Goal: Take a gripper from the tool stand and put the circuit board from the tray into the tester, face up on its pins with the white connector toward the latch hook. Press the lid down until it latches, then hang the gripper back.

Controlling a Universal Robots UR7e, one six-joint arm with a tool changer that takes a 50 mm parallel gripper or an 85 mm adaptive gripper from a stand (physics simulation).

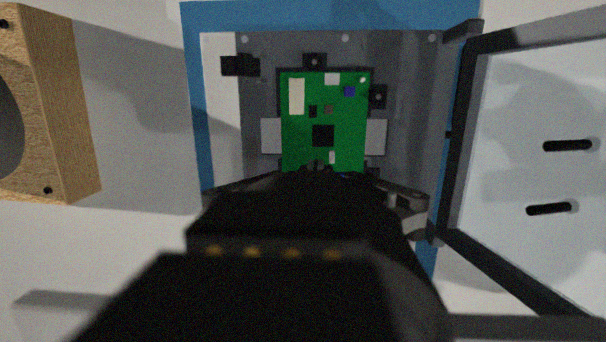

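Note:
The green circuit board lies face up in the grey tester. Its long white connector is at its upper left, on the side of the black block, which looks like the latch hook. The lid stands open at the right, with a dark frame around a clear pane. My gripper covers the lower part of the board. Its two fingertips appear together at the centre, shut with no thing seen between them. Whether they touch the board is hidden.
A wooden block with a round dark opening stands at the left, apart from the tester. A blue border surrounds the tester. The open lid's frame and two dark slotted bars reach across the right side, close to the gripper.

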